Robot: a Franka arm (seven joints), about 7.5 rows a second.
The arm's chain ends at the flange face. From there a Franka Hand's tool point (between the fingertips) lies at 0.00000 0.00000 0.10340 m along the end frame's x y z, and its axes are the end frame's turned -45 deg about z.
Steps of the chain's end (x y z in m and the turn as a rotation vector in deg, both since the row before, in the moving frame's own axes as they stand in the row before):
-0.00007, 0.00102, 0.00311, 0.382, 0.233, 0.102
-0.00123, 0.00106, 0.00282, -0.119, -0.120, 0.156
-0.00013, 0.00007, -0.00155, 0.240, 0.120, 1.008
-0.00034, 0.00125, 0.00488, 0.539, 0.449, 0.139
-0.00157, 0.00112, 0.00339, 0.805, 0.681, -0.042
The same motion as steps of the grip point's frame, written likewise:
0.00001, 0.00048, 0.00311, 0.105, 0.435, 0.102
-0.00192, -0.00012, 0.00282, 0.001, -0.169, 0.156
0.00032, -0.00019, -0.00155, 0.085, 0.255, 1.008
0.00014, 0.00053, 0.00487, 0.064, 0.699, 0.139
-0.00001, -0.00048, 0.00337, 0.088, 1.051, -0.042

